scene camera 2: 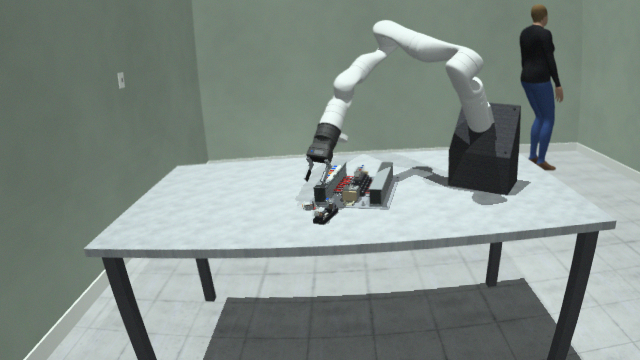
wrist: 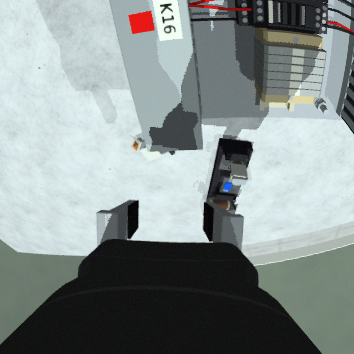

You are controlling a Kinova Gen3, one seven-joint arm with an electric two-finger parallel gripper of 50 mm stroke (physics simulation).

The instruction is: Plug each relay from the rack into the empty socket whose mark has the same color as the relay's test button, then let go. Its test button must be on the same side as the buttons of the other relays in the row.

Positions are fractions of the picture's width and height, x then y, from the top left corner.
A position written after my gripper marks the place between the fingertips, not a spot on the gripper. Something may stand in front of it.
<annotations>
my gripper: scene camera 2 0.49, 0.50; wrist 0.48, 0.61
</annotations>
